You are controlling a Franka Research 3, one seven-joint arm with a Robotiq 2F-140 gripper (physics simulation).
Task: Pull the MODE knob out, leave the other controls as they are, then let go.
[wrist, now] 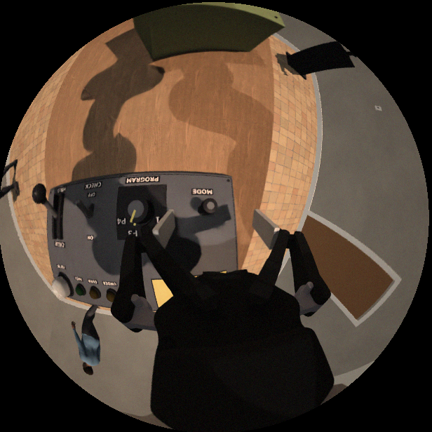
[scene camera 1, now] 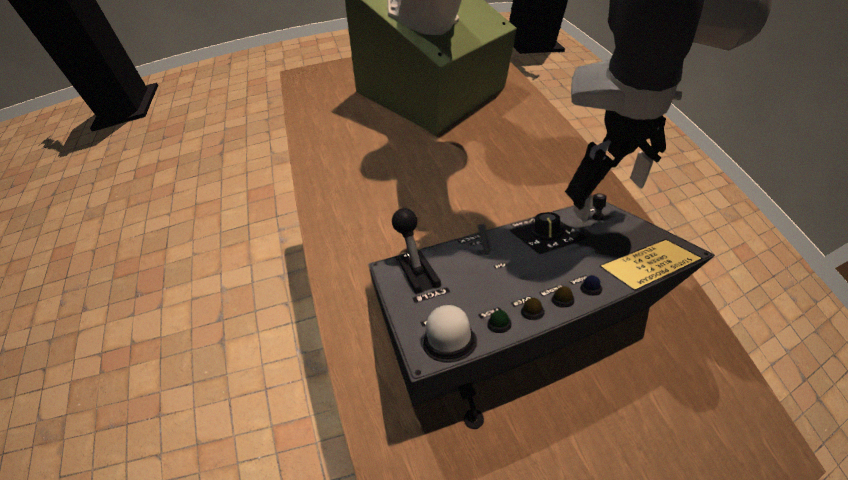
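Note:
The MODE knob [scene camera 1: 599, 201] [wrist: 210, 206] is a small dark round knob standing up on a stem at a corner of the grey control panel [scene camera 1: 470, 279] [wrist: 175, 187]. My gripper [scene camera 1: 611, 193] [wrist: 214, 217] is wide open with nothing between its pads. In the wrist view the knob appears between the two fingers sideways, slightly beyond the line of their tips. In the scene view one fingertip is low over the panel between the MODE knob and the PROGRAM knob [scene camera 1: 547, 224] [wrist: 136, 210], partly hiding the MODE label area. Whether that fingertip touches the panel is unclear.
The panel also carries a black-ball CYCLE lever [scene camera 1: 404, 220] [wrist: 39, 193], a CHECK toggle [scene camera 1: 483, 239] [wrist: 85, 207], a white dome [scene camera 1: 448, 328] [wrist: 62, 286] and several small lamps. A green block [scene camera 1: 410, 89] [wrist: 200, 30] stands on the wooden table [scene camera 1: 333, 178] [wrist: 200, 125] behind the panel.

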